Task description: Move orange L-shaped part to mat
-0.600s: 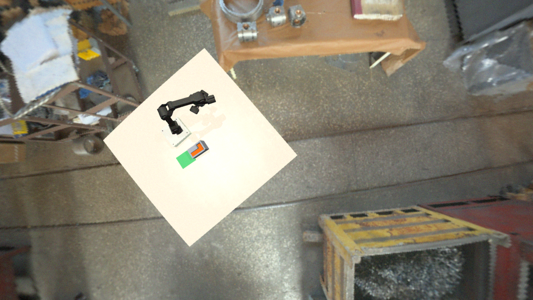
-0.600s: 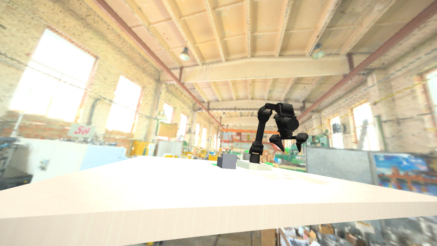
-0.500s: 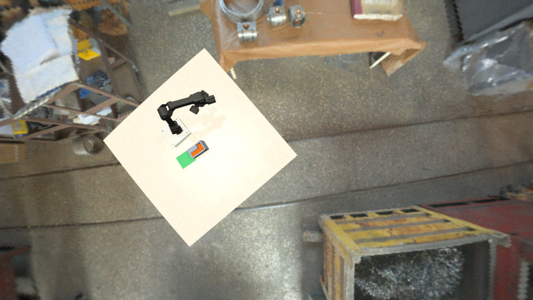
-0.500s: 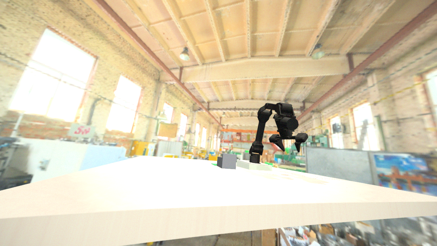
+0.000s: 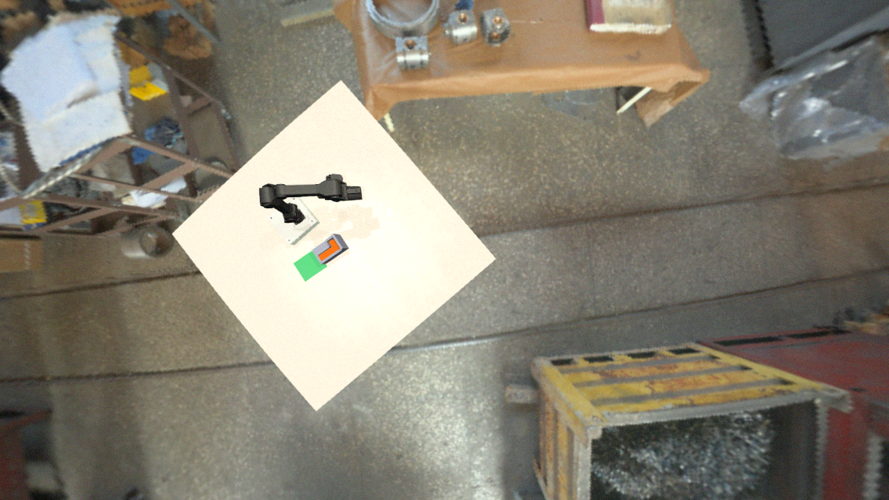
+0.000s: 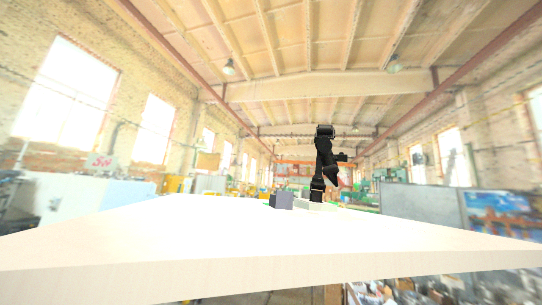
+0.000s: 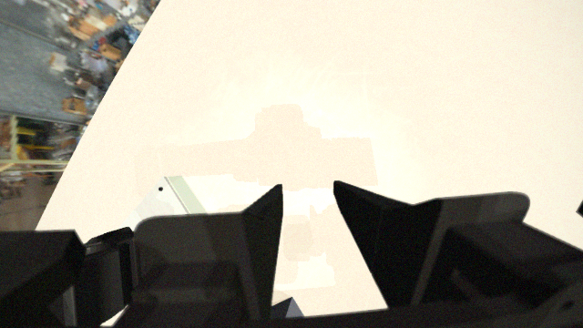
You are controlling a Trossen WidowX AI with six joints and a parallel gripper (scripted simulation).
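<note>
Right now my gripper tip is 170 mm short of the orange L-shaped part, 240 mm to the left of it and 80 mm above it. The rest, counted from my gripper tip: green mat: 170 mm ahead, 400 mm to the right, 150 mm below.
</note>
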